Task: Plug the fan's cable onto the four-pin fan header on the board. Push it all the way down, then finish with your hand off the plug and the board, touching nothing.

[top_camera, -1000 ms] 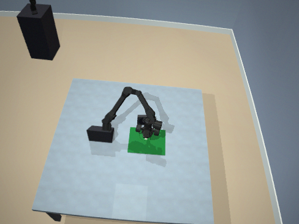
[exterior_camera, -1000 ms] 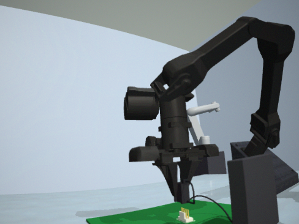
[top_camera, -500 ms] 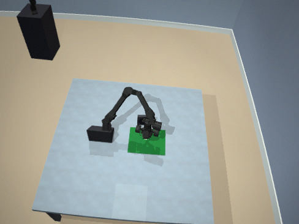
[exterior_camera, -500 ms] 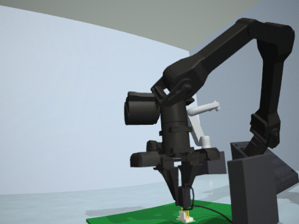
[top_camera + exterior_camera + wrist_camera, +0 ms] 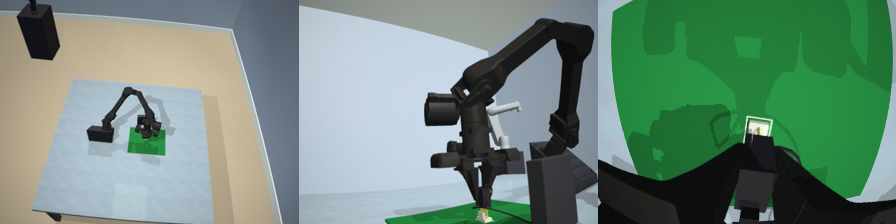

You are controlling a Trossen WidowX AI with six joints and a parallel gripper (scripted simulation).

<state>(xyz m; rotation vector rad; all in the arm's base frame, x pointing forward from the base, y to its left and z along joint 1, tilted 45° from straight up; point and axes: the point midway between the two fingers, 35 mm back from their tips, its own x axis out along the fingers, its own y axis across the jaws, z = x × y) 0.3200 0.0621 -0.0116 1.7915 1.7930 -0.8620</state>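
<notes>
My gripper tip is now 1 cm to the right of the black fan plug and 1 cm below it. From my gripper tip the other things lie so: fan header: 4 cm below, 1 cm to the left; then green board: 6 cm below, 2 cm to the right, 1 cm ahead; then black fan: 14 cm to the left, 3 cm behind, 2 cm above.
</notes>
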